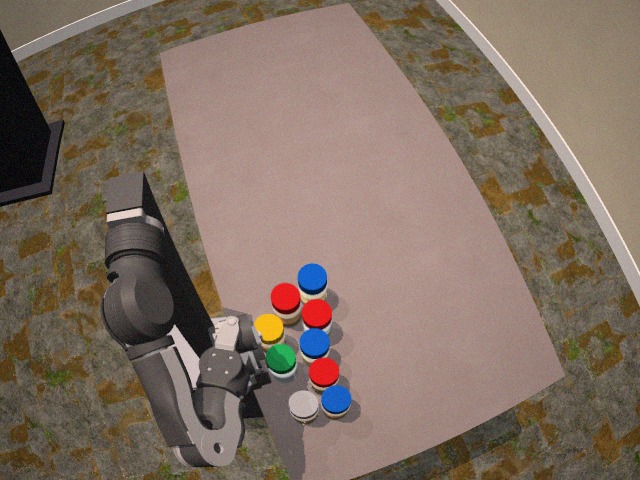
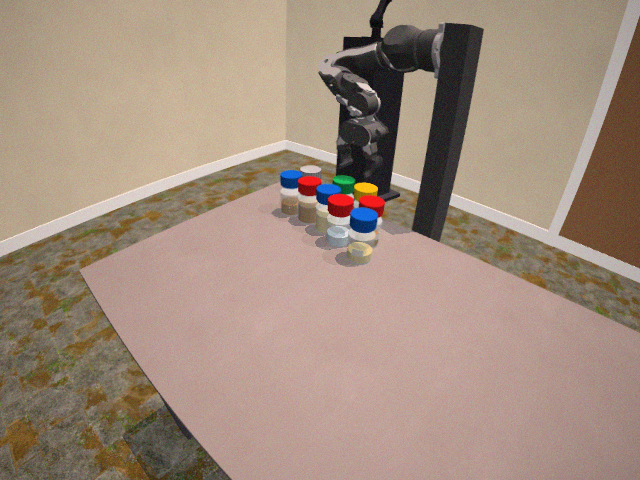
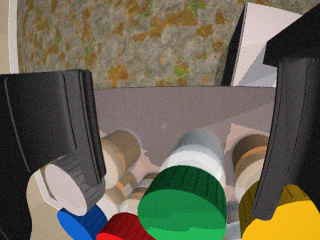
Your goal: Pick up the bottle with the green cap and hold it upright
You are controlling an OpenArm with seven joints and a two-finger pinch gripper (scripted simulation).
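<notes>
Right now the red-capped bottle is 140 mm ahead of my hand, 90 mm to the left of it and 60 mm below it.
</notes>
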